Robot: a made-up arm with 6 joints. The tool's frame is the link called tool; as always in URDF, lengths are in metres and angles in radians.
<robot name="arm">
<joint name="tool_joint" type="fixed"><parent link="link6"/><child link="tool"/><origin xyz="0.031 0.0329 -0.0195" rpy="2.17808 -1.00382 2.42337"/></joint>
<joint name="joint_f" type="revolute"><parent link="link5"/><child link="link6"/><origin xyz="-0.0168 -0.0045 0.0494" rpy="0.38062 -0.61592 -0.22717"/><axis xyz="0 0 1"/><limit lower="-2.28" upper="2.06" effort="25" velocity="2.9"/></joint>
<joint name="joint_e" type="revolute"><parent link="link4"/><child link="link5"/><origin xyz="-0.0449 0.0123 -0.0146" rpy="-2.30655 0.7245 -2.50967"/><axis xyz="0 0 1"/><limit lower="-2.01" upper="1.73" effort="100" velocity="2.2"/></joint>
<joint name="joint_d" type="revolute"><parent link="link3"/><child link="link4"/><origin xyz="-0.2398 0.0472 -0.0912" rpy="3.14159 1.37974 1.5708"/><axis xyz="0 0 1"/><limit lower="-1.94" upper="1.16" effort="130" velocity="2.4"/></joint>
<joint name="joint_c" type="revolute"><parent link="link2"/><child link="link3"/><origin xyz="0.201 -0.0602 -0.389" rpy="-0.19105 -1.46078 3.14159"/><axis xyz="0 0 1"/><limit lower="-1.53" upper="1.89" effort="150" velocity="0.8"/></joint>
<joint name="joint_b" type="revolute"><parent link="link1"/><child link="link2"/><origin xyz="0.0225 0.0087 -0.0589" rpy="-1.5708 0 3.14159"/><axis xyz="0 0 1"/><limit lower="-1.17" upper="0.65" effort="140" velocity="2.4"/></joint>
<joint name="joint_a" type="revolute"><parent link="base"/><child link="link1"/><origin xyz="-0.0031 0.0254 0.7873" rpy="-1.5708 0 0"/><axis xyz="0 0 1"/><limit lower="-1.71" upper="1.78" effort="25" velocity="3.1"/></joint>
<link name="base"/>
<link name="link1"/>
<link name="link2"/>
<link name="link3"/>
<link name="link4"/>
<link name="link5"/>
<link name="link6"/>
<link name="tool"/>
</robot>
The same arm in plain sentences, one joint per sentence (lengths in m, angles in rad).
The arm has six revolute joints in a row. What follows holds with every joint at zero, and every direction is one of the base frame's. Joint 1 is mounted 0.0031 m along -x and 0.0254 m along +y and 0.7873 m along +z from the base frame's origin and turns about +y, from -1.71 to 1.78 rad. Joint 2 is mounted 0.0225 m along +x and 0.0589 m along -y and 0.0087 m along -z from joint 1 and turns about +z, from -1.17 to 0.65 rad. Joint 3 is mounted 0.201 m along -x and 0.0602 m along +y and 0.389 m along -z from joint 2 and turns about the direction (-0.975869, 0.189894, 0.107797), from -1.53 to 1.89 rad. Joint 4 is mounted 0.0716 m along +x and 0.029 m along +y and 0.2492 m along -z from joint 3 and turns about -y, from -1.94 to 1.16 rad. Joint 5 is mounted 0.0433 m along -x and 0.0146 m along +y and 0.0172 m along +z from joint 4 and turns about the direction (0.755166, 0.502577, -0.420881), from -2.01 to 1.73 rad. Joint 6 is mounted 0.0478 m along +x and 0.0112 m along +y and 0.0182 m along -z from joint 5 and turns about the direction (0.943807, -0.154801, -0.292002), from -2.28 to 2.06 rad. The tool frame, which is the frame that the pose is given for, is mounted 0.011 m along -x and 0.0476 m along +y and 0.006 m along +z from joint 6; its axes are the base frame's turned by roll -0.9202, pitch -0.2702 and yaw -0.1869 rad (as in URDF: about the fixed x, then y, then z).
